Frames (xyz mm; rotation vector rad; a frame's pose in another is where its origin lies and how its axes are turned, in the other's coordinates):
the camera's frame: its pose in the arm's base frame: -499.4 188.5 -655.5 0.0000 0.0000 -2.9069
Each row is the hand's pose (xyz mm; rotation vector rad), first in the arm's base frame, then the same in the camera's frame.
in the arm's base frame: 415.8 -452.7 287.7 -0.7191 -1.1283 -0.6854
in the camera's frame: -741.0 836.4 943.2 1.1938 -0.9748 1.7475
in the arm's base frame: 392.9 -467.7 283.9 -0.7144 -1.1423 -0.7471
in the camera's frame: -715.2 845.7 939.4 1.1908 -0.9556 1.6879
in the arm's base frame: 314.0 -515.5 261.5 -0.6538 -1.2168 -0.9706
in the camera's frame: -627.4 873.9 917.0 1.2095 -0.8460 1.4712
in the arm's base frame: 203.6 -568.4 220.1 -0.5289 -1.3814 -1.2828
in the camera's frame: -507.7 899.6 875.6 1.2844 -0.6736 1.1343
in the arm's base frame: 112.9 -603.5 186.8 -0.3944 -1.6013 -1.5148
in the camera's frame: -411.3 912.7 842.3 1.4066 -0.5276 0.8200
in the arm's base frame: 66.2 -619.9 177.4 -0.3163 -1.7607 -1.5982
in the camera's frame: -362.1 917.8 832.9 1.5050 -0.4575 0.6513
